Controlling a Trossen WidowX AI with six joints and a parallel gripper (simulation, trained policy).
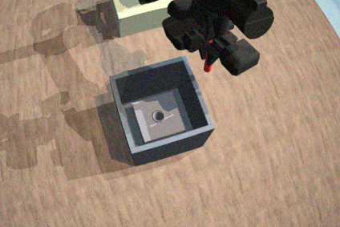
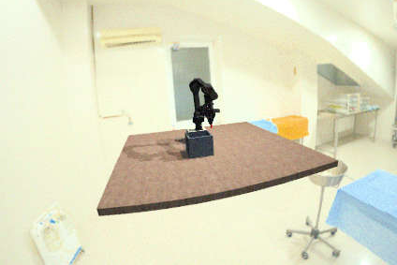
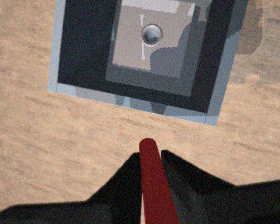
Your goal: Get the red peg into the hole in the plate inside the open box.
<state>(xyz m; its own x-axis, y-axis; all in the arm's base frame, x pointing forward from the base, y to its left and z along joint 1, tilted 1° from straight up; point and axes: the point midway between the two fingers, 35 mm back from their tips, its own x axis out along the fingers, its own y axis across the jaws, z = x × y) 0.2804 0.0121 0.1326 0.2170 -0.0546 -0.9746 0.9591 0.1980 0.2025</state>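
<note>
The pale plate lies 3 cm ahead of my gripper tip, 10 cm to the right of it and 14 cm below it. Also, from my gripper tip: red peg 1 cm to the left, 1 cm above.
</note>
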